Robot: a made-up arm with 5 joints.
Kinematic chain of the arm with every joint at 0, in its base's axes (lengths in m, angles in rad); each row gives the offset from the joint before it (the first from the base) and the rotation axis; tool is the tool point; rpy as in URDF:
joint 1: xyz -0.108 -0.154 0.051 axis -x
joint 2: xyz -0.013 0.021 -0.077 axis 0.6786 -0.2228 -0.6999
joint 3: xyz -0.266 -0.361 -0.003 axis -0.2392 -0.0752 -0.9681
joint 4: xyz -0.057 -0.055 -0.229 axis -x
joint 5: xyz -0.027 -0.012 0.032 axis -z
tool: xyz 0.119 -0.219 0.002 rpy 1.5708 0 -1.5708
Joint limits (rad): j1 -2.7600..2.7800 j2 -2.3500..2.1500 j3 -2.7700..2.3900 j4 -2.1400..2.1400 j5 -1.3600..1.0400
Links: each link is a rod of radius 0.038 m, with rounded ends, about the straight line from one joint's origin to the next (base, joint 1, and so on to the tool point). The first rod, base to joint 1, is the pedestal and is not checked.
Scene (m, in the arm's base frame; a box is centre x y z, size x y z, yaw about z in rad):
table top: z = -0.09
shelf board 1: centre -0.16 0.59 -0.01 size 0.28 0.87 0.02 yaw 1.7
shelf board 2: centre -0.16 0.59 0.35 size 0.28 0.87 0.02 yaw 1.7
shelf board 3: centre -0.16 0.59 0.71 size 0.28 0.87 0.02 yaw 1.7
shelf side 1: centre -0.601 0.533 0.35 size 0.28 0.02 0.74 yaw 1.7
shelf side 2: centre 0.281 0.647 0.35 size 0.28 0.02 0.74 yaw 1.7
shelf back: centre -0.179 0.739 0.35 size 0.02 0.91 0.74 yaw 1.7
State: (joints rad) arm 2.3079 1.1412 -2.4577 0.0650 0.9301
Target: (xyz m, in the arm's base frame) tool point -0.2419 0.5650 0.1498
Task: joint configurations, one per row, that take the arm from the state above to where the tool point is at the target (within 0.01 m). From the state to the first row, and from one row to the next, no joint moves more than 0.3 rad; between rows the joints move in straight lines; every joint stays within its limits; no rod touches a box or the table.
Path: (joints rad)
1: 2.3464 0.9287 -2.1753 0.2231 0.8558
2: 2.3849 0.7162 -1.8929 0.3812 0.7815
3: 2.4235 0.5036 -1.6104 0.5394 0.7071
4: 2.4620 0.2911 -1.3280 0.6975 0.6328
5: 2.5005 0.0786 -1.0456 0.8556 0.5585
6: 2.5390 -0.1339 -0.7632 1.0137 0.4842
7: 2.5776 -0.3464 -0.4808 1.1718 0.4099
8: 2.6161 -0.5590 -0.1983 1.3300 0.3355
9: 2.6707 -0.5864 -0.1786 1.0393 0.5704
10: 2.7254 -0.6138 -0.1590 0.7486 0.8052
11: 2.7800 -0.6412 -0.1393 0.4579 1.0400

